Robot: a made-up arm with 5 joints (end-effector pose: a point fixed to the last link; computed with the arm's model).
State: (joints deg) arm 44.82 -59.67 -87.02 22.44 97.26
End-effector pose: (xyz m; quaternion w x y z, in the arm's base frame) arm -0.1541 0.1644 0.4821 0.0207 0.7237 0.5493 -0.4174
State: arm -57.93 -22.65 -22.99 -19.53 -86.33
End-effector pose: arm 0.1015 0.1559 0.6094 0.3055 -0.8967 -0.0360 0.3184
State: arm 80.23 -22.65 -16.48 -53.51 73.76
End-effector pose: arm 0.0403 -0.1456 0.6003 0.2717 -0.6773 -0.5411 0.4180
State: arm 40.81 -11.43 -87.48 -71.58 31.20
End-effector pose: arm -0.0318 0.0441 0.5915 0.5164 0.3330 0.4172 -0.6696
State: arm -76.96 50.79 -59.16 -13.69 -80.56
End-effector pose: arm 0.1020 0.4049 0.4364 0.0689 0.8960 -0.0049 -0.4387
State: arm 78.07 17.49 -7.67 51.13 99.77
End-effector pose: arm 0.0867 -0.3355 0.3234 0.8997 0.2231 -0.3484 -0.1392
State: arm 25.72 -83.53 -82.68 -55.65 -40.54
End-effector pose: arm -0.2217 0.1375 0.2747 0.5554 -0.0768 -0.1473 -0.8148
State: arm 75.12 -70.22 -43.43 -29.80 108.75
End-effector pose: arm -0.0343 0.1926 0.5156 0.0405 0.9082 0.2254 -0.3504
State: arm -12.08 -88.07 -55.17 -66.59 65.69
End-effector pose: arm -0.2280 -0.0680 0.3400 0.7959 0.4356 0.4129 -0.0801
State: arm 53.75 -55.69 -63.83 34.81 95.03
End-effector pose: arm -0.0625 0.1031 0.5769 0.3097 -0.6214 -0.5869 0.4165
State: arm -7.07 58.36 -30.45 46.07 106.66
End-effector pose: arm 0.4076 0.0351 0.2075 0.7487 0.4301 0.0189 0.5041
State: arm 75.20 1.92 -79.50 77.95 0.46
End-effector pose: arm 0.0747 -0.1651 0.5721 0.2480 -0.0539 -0.9465 -0.1991
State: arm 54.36 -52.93 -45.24 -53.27 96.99
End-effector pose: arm -0.0637 0.1076 0.5574 0.2002 0.8039 0.3965 -0.3956
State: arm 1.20 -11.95 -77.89 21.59 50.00
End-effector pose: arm 0.0875 -0.0117 0.6510 0.0271 0.1016 -0.8783 0.4664
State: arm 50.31 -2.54 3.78 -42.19 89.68
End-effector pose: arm 0.2115 -0.2404 0.4768 0.5728 -0.3509 -0.6481 0.3588
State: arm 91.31 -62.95 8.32 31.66 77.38
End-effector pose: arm 0.0121 -0.1245 0.5371 0.6820 -0.4296 -0.5903 0.0439
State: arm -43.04 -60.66 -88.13 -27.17 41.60
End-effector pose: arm -0.1610 -0.1911 0.4263 0.8144 0.0525 0.5677 -0.1080
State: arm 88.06 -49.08 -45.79 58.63 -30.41
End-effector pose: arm 0.0408 -0.0143 0.5803 0.0694 0.0759 0.9937 -0.0446
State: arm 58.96 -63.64 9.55 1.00 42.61
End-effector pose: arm 0.0762 -0.0961 0.5583 0.3008 -0.2374 -0.8690 0.3131
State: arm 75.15 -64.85 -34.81 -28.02 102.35
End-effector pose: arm -0.0201 0.1361 0.5629 0.0739 -0.8686 -0.3039 0.3843
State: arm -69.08 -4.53 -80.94 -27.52 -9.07
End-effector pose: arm 0.0391 0.0361 0.6571 0.6560 -0.6742 0.3324 -0.0677
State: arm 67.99 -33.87 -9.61 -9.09 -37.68
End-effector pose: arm 0.1085 -0.1597 0.5797 0.1596 -0.1469 0.9644 -0.1509
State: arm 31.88 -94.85 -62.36 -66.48 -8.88
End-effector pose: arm -0.2069 0.1532 0.2804 0.6444 0.1280 -0.0773 -0.7500
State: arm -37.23 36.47 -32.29 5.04 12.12
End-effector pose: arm 0.3500 0.2413 0.3639 0.3962 0.7169 -0.5480 0.1698
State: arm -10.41 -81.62 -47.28 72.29 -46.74
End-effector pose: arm -0.0963 -0.0065 0.4932 0.2737 -0.7512 0.6006 0.0127
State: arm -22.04 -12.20 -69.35 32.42 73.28
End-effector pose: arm 0.1286 0.0257 0.6431 0.1519 0.1844 -0.7932 0.5602
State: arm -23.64 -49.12 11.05 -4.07 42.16
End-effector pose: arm 0.1950 0.0623 0.5409 0.1038 0.4335 -0.7874 0.4258
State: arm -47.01 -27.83 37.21 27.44 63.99
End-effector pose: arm 0.2226 0.1878 0.3354 0.5538 0.5534 -0.2621 0.5642
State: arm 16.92 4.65 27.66 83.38 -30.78
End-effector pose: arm 0.2322 -0.0489 0.2536 0.6235 0.0962 -0.2830 -0.7224
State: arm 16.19 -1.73 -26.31 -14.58 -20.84
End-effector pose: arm 0.3043 -0.0703 0.5503 0.0718 -0.4807 0.8699 -0.0839
